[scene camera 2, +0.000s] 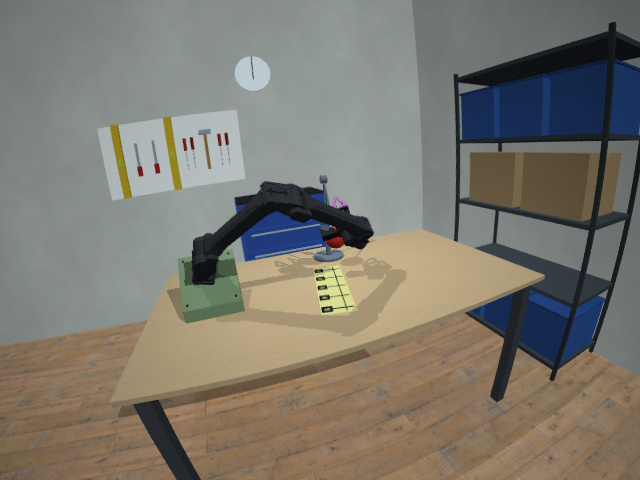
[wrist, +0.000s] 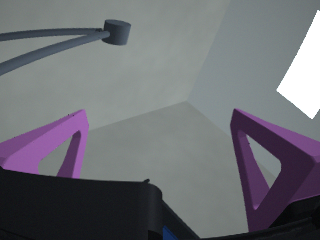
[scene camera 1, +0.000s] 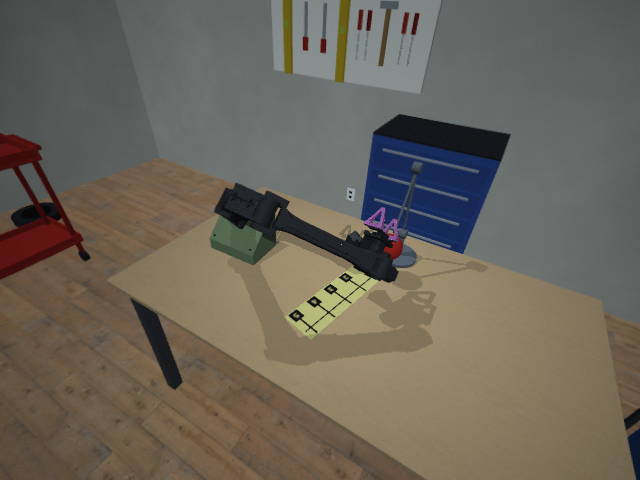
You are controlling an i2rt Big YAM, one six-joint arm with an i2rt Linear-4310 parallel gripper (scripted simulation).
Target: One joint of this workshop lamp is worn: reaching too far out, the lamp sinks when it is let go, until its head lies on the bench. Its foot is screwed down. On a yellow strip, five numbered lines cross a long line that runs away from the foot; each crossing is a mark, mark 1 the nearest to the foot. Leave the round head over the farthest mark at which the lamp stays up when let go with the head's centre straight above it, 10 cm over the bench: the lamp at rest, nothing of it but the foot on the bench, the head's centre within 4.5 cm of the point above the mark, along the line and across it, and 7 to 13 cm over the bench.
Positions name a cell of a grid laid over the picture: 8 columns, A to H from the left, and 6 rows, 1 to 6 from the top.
Labels:
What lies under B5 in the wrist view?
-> My gripper.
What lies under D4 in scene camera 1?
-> A yellow strip.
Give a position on a yellow strip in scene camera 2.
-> E4

